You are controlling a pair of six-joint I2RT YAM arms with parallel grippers.
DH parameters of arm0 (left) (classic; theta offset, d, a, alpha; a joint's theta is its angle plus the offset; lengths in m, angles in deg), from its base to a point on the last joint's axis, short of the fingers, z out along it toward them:
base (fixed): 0 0 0 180
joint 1: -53.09 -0.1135 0.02 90
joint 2: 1.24 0 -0.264 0
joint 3: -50.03 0 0.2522 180
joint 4: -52.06 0 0.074 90
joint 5: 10.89 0 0 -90
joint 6: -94.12 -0.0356 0 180
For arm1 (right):
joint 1: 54.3 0.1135 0.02 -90
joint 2: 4.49 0 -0.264 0
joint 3: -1.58 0 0.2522 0
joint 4: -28.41 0 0.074 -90
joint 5: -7.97 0 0 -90
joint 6: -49.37 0.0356 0 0
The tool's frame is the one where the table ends.
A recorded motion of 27 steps. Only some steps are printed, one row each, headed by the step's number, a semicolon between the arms.
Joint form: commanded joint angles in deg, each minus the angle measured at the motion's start. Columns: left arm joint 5, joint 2, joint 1, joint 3, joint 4, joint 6; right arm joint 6, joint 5, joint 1, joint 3, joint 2, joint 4.
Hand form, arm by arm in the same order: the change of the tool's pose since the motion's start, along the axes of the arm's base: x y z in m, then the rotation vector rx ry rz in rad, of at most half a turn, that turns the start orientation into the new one. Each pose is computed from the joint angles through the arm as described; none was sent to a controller.
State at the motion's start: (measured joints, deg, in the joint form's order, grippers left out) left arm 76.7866 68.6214 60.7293 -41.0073 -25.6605 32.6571; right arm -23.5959 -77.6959 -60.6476 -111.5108 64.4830 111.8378
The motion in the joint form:
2: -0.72 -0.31 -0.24 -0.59 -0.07 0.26; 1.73 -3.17 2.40 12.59 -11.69 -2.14
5: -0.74 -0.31 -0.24 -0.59 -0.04 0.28; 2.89 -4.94 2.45 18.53 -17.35 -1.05
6: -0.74 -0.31 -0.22 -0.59 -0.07 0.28; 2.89 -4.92 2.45 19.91 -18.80 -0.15
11: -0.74 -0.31 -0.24 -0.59 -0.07 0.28; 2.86 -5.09 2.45 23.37 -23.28 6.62
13: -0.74 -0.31 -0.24 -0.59 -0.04 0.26; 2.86 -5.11 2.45 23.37 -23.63 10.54
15: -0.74 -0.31 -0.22 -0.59 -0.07 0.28; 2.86 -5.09 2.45 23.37 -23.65 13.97
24: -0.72 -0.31 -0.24 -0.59 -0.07 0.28; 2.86 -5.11 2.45 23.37 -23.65 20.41
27: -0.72 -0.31 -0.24 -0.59 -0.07 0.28; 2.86 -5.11 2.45 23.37 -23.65 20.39
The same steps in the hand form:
2: -0.0013 0.0016 0.0041 0.0059 -0.0156 0.0150; -0.0426 0.0129 -0.0254 0.0558 -0.0282 0.0662
5: -0.0013 0.0016 0.0041 0.0059 -0.0162 0.0154; -0.0645 0.0157 -0.0435 0.0934 -0.0077 0.0774
6: -0.0013 0.0015 0.0041 0.0060 -0.0156 0.0151; -0.0709 0.0161 -0.0487 0.0947 0.0067 0.0764
11: -0.0013 0.0016 0.0041 0.0060 -0.0156 0.0154; -0.0967 0.0179 -0.0673 0.1069 0.1064 0.0742
13: -0.0013 0.0016 0.0041 0.0061 -0.0162 0.0152; -0.1040 0.0184 -0.0719 0.1137 0.1683 0.0714
15: -0.0013 0.0015 0.0041 0.0060 -0.0156 0.0151; -0.1092 0.0188 -0.0760 0.1197 0.2274 0.0681
24: -0.0013 0.0016 0.0041 0.0057 -0.0156 0.0152; -0.1194 0.0195 -0.0828 0.1315 0.3391 0.0626
27: -0.0013 0.0016 0.0041 0.0057 -0.0156 0.0152; -0.1194 0.0195 -0.0828 0.1315 0.3388 0.0626

